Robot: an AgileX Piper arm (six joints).
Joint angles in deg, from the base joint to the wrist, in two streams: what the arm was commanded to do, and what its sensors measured. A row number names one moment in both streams.
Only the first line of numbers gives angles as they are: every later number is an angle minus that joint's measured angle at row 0.
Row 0, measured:
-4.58, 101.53, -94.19, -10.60, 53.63, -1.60
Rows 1 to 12, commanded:
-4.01, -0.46, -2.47, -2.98, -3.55, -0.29
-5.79, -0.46, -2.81, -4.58, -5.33, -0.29
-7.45, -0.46, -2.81, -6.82, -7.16, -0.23
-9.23, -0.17, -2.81, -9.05, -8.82, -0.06
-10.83, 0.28, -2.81, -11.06, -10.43, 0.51
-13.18, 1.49, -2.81, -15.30, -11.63, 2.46
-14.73, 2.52, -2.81, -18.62, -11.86, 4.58
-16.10, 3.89, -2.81, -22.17, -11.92, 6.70
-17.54, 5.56, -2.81, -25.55, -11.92, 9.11
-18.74, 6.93, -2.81, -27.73, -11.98, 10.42
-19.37, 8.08, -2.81, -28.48, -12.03, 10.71
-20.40, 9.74, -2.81, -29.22, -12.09, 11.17
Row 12, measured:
-18.91, 7.73, -2.64, -26.70, -11.40, 9.79
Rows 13 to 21, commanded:
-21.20, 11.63, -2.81, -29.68, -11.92, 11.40
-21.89, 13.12, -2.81, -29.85, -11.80, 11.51
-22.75, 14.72, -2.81, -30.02, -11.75, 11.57
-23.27, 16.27, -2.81, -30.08, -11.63, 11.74
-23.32, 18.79, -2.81, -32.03, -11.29, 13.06
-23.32, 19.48, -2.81, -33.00, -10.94, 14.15
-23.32, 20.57, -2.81, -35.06, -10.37, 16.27
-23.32, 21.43, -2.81, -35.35, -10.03, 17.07
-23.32, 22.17, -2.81, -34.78, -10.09, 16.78
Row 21, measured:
-23.09, 21.31, -2.64, -33.80, -10.31, 16.10
